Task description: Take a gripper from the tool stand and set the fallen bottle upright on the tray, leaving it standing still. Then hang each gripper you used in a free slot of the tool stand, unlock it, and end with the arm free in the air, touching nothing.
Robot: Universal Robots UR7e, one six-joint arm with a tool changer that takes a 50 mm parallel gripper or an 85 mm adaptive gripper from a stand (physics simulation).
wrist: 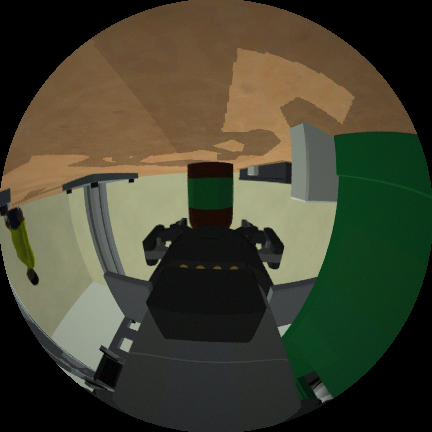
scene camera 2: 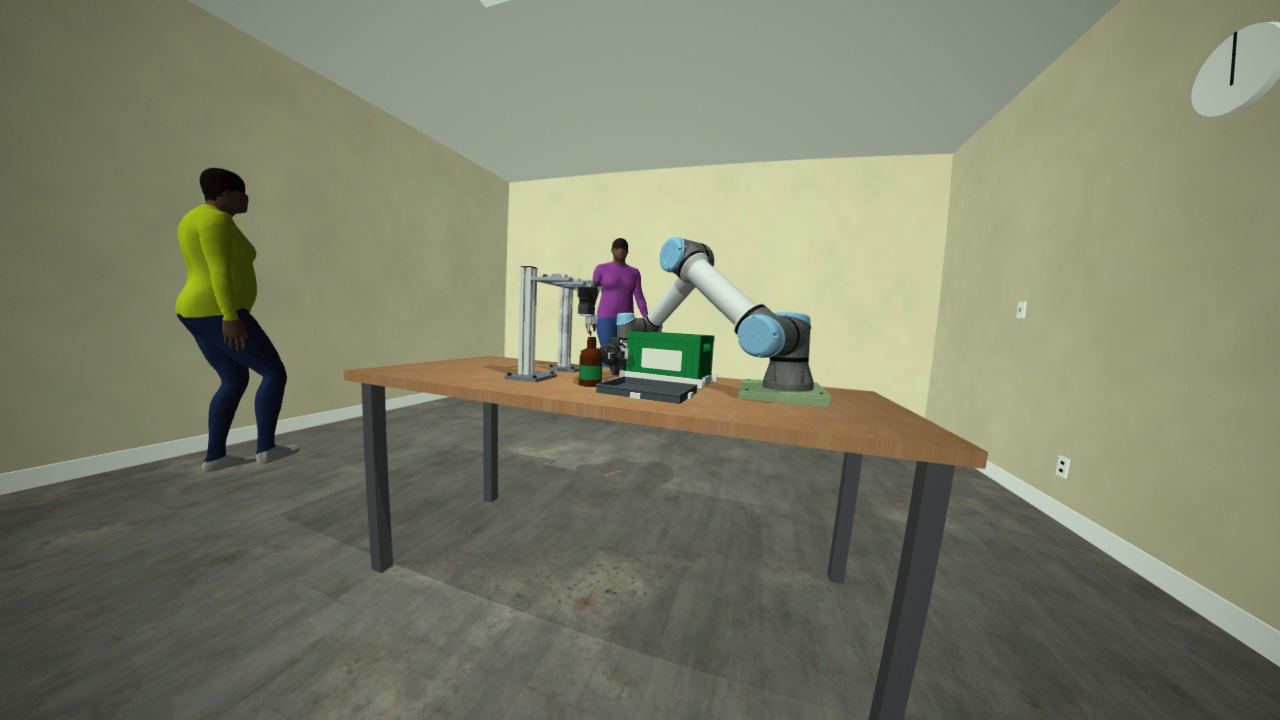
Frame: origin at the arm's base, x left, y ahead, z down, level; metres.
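Where they show: arm's base, link origin: (scene camera 2: 787,387).
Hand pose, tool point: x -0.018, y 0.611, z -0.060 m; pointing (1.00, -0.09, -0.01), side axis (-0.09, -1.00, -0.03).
Note:
Each offset is from my tool point to the centre of the thing. "spot": to the spot under its first point. Level surfaces: height alone.
A brown bottle with a green label {dz +0.014, dx +0.198, dy -0.012 m} (scene camera 2: 589,365) (wrist: 210,193) stands upright left of the dark tray {dz +0.079, dx +0.209, dy -0.215 m} (scene camera 2: 622,391) (wrist: 274,173) in the scene view. Its neck is hidden in the wrist view; no lying bottle shows. My adaptive gripper (scene camera 2: 613,354) (wrist: 214,226) is low behind the bottle, near the crate. Its fingers are spread and empty, pointing toward the bottle; the exact gap is unclear. The tool stand (scene camera 2: 528,322) (wrist: 100,220) rises behind and left of the bottle in the scene view. Another gripper (scene camera 2: 587,306) hangs on it.
A green crate {dz +0.004, dx -0.074, dy -0.199 m} (scene camera 2: 693,353) (wrist: 380,240) stands close beside my wrist, behind the tray. A pale grey block {spot: dz +0.072, dx +0.006, dy -0.040 m} (wrist: 315,172) shows by the crate in the wrist view. The arm base (scene camera 2: 787,374) is at the right of the table {dz +0.092 m} (scene camera 2: 716,420). Two people stand beyond the table.

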